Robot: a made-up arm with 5 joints.
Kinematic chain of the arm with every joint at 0, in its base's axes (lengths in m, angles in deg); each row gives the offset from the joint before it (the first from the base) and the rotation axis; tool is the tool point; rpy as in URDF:
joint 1: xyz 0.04 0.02 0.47 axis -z
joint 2: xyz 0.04 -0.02 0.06 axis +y
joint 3: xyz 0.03 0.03 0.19 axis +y
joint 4: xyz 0.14 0.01 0 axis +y
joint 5: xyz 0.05 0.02 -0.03 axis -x
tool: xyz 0.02 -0.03 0.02 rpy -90 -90 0
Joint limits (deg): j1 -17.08..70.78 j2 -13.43..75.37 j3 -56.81..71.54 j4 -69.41..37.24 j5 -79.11..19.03
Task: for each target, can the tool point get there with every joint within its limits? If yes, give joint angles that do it. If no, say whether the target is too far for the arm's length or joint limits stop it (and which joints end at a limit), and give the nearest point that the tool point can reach.
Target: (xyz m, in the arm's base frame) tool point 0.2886 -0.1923 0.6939
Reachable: yes | joints 41.37 14.34 -5.21 -33.43 -19.59
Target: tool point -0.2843 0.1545 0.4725
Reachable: no: joint limits stop it (at a limit: joint 1, joint 2, joint 3, joint 5) | nearest point 0.0593 0.0413 0.4725 | short by 0.362 m
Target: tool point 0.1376 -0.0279 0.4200
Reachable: yes | joints 30.48 64.24 48.75 25.47 -5.60
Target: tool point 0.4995 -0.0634 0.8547
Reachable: no: too far | nearest point 0.4043 -0.0461 0.7811 | short by 0.122 m
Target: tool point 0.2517 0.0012 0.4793
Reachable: yes | joints 6.28 25.61 45.30 -20.99 -43.27
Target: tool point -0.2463 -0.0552 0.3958
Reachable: no: joint limits stop it (at a limit: joint 1, joint 2, joint 3) | nearest point 0.0591 -0.0222 0.4345 | short by 0.310 m
